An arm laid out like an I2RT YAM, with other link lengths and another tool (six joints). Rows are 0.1 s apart.
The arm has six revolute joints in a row. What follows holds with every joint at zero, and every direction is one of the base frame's.
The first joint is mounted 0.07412 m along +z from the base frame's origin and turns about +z.
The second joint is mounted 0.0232 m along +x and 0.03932 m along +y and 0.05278 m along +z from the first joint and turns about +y.
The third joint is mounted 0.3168 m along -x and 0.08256 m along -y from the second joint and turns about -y.
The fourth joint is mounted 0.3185 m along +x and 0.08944 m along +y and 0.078 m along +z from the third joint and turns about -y.
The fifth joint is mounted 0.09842 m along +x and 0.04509 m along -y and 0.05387 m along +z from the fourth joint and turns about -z.
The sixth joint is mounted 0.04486 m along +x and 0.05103 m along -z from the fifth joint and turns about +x.
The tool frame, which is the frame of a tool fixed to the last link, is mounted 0.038 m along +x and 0.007 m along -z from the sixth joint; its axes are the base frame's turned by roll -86.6, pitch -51.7 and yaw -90 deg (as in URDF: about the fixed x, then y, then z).
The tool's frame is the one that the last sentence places.
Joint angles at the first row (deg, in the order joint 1, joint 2, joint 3, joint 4, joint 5, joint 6):
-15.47, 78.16, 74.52, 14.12, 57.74, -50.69
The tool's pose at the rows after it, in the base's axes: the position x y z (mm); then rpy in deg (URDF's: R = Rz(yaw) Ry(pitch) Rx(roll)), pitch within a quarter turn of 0, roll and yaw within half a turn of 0:
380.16 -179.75 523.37 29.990 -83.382 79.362
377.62 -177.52 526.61 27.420 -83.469 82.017
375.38 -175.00 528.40 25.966 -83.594 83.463
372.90 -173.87 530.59 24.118 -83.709 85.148
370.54 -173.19 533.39 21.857 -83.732 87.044
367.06 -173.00 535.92 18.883 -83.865 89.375
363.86 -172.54 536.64 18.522 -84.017 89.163
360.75 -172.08 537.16 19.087 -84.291 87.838
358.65 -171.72 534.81 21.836 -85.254 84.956
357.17 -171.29 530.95 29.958 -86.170 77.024
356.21 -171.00 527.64 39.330 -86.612 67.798
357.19 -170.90 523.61 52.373 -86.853 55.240
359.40 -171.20 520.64 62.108 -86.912 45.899
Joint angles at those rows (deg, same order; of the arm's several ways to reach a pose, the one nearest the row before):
-15.45, 77.89, 74.94, 14.15, 57.95, -50.80
-15.23, 77.44, 75.12, 13.66, 58.09, -50.63
-14.94, 77.02, 75.12, 13.24, 58.40, -50.46
-14.85, 76.66, 75.24, 12.79, 58.66, -50.28
-14.81, 76.42, 75.46, 12.58, 59.07, -50.30
-14.85, 76.07, 75.62, 12.22, 59.68, -50.14
-14.85, 75.67, 75.50, 11.88, 60.27, -50.07
-14.83, 75.34, 75.50, 11.26, 61.09, -49.88
-14.84, 74.98, 75.68, 8.74, 61.38, -48.10
-14.85, 74.62, 75.69, 6.09, 61.33, -46.30
-14.86, 74.37, 75.52, 4.55, 61.24, -45.30
-14.85, 74.35, 75.41, 3.18, 60.82, -44.38
-14.85, 74.60, 75.47, 2.38, 60.47, -43.77

